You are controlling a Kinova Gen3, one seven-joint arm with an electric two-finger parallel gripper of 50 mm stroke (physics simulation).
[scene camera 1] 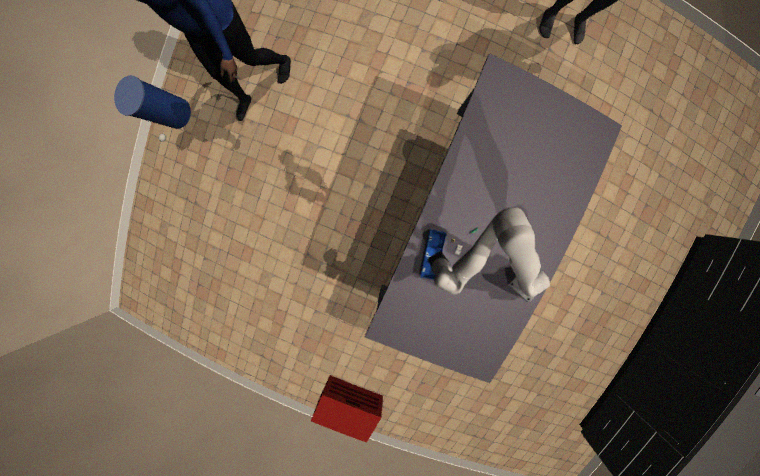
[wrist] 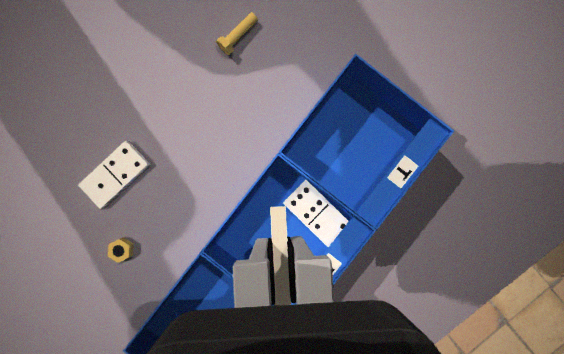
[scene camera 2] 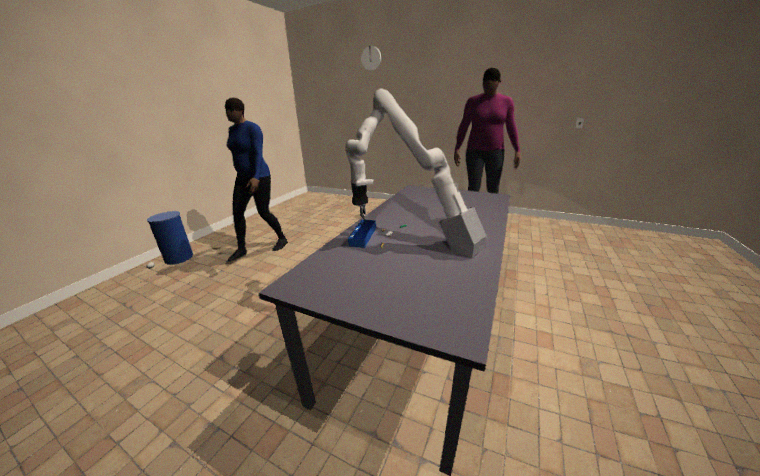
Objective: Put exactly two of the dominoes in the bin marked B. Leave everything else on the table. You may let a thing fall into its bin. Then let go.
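Where they show: gripper, fingertip midpoint: (wrist: 280, 260) (scene camera 2: 363, 216); arm's base, link origin: (scene camera 2: 456, 214).
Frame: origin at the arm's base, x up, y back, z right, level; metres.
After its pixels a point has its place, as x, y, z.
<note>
A blue tray (scene camera 1: 443, 238) @[-0.137, -0.456, -0.045] (scene camera 2: 357, 243) @[-0.141, -0.403, -0.261] (wrist: 434, 135) @[-0.121, -0.443, -0.267] has compartments side by side. One domino (wrist: 312, 212) @[-0.149, -0.450, -0.170] lies face up in its middle compartment, whose label is mostly hidden by my gripper; I cannot read it. My gripper (scene camera 2: 363, 213) @[-0.045, -0.450, -0.143] (wrist: 280, 260) @[-0.045, -0.450, -0.143] is shut on another domino (wrist: 278, 220) @[-0.033, -0.432, -0.153], held on edge above the middle compartment, apart from the domino lying there. In scene camera 1 the arm hides the gripper. A third domino (scene camera 1: 458, 249) @[-0.156, -0.350, -0.052] (scene camera 2: 389, 233) @[-0.153, -0.343, -0.059] (wrist: 114, 175) @[-0.156, -0.350, -0.053] lies face up on the table beside the tray.
A yellow nut (scene camera 1: 453, 240) @[-0.153, -0.401, -0.026] (wrist: 120, 250) @[-0.154, -0.403, -0.029] lies near the loose domino. A yellow bolt (scene camera 2: 382, 245) @[-0.154, -0.298, -0.195] (wrist: 237, 34) @[-0.153, -0.305, -0.189] lies beyond one end of the tray. A green battery (scene camera 1: 473, 230) @[-0.155, -0.340, 0.075] (scene camera 2: 403, 226) @[-0.158, -0.331, 0.073] lies farther from the tray. The table edge runs close along the tray's label side.
</note>
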